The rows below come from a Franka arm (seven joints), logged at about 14 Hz.
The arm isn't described. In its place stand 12 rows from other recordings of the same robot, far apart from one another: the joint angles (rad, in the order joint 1, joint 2, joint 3, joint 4, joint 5, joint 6, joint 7), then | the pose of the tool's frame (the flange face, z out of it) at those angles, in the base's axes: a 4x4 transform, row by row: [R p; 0 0 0 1], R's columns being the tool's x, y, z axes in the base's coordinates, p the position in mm.
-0.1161, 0.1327, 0.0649, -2.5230, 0.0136, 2.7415, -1.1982 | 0.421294, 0.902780, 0.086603, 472.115; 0.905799, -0.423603, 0.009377, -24.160; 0.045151, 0.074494, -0.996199, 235.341; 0, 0, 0, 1
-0.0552, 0.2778, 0.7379, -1.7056, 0.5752, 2.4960, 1.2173 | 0.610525, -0.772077, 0.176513, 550.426; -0.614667, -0.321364, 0.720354, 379.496; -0.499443, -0.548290, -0.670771, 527.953; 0, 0, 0, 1
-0.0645, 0.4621, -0.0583, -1.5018, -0.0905, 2.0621, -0.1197 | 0.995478, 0.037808, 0.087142, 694.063; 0.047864, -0.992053, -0.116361, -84.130; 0.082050, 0.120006, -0.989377, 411.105; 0, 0, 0, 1
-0.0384, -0.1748, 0.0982, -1.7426, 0.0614, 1.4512, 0.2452 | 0.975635, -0.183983, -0.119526, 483.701; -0.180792, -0.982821, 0.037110, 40.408; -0.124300, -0.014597, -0.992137, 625.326; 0, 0, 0, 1
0.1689, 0.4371, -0.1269, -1.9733, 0.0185, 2.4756, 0.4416 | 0.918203, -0.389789, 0.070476, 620.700; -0.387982, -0.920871, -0.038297, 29.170; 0.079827, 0.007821, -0.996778, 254.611; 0, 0, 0, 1
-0.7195, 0.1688, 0.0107, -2.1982, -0.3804, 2.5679, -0.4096 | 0.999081, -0.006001, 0.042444, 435.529; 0.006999, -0.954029, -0.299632, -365.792; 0.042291, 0.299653, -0.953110, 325.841; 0, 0, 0, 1
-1.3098, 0.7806, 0.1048, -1.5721, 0.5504, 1.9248, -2.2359 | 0.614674, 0.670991, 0.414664, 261.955; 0.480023, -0.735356, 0.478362, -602.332; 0.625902, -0.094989, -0.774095, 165.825; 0, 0, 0, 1
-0.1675, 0.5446, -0.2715, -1.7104, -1.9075, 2.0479, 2.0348 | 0.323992, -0.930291, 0.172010, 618.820; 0.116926, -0.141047, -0.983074, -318.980; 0.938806, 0.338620, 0.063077, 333.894; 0, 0, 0, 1
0.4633, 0.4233, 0.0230, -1.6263, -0.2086, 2.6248, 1.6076 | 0.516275, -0.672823, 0.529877, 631.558; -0.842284, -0.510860, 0.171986, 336.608; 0.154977, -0.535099, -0.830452, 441.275; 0, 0, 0, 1
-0.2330, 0.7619, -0.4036, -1.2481, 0.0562, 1.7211, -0.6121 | 0.947879, 0.037547, -0.316411, 617.007; 0.020814, -0.998208, -0.056101, -362.518; -0.317950, 0.046591, -0.946962, 317.525; 0, 0, 0, 1
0.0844, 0.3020, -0.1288, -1.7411, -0.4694, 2.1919, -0.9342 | 0.439038, 0.881314, 0.174729, 655.709; 0.846428, -0.340487, -0.409425, -38.170; -0.301340, 0.327649, -0.895456, 421.710; 0, 0, 0, 1
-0.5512, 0.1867, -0.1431, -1.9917, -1.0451, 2.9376, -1.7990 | -0.270452, 0.849612, 0.452785, 515.541; 0.583780, 0.518708, -0.624614, -351.187; -0.765544, 0.095399, -0.636272, 432.925; 0, 0, 0, 1
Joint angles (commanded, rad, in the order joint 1, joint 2, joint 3, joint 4, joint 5, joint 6, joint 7), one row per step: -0.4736 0.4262 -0.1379 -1.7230 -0.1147 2.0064 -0.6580; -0.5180 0.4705 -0.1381 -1.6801 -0.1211 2.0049 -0.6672; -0.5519 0.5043 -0.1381 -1.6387 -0.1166 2.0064 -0.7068; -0.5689 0.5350 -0.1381 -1.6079 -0.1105 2.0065 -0.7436; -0.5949 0.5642 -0.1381 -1.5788 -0.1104 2.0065 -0.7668; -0.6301 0.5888 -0.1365 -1.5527 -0.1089 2.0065 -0.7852; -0.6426 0.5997 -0.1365 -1.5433 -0.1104 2.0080 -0.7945; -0.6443 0.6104 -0.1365 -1.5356 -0.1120 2.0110 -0.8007; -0.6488 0.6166 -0.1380 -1.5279 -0.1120 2.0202 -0.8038; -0.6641 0.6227 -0.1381 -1.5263 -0.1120 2.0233 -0.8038; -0.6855 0.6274 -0.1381 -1.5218 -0.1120 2.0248 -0.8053; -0.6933 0.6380 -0.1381 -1.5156 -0.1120 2.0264 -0.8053
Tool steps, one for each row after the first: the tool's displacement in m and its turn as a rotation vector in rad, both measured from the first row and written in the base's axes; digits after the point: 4 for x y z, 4 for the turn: -0.0081 -0.0290 -0.0097 -0.0055 0.0092 -0.0298; -0.0130 -0.0517 -0.0136 -0.0030 0.0041 -0.0246; -0.0139 -0.0640 -0.0205 0.0053 0.0047 -0.0067; -0.0197 -0.0810 -0.0272 0.0076 0.0079 -0.0080; -0.0304 -0.1012 -0.0325 0.0100 0.0080 -0.0228; -0.0346 -0.1087 -0.0356 0.0102 0.0100 -0.0244; -0.0339 -0.1108 -0.0393 0.0098 0.0120 -0.0181; -0.0344 -0.1152 -0.0394 0.0024 0.0050 -0.0186; -0.0415 -0.1230 -0.0427 0.0030 0.0064 -0.0334; -0.0512 -0.1340 -0.0438 0.0022 0.0058 -0.0527; -0.0542 -0.1385 -0.0483 0.0034 0.0085 -0.0597
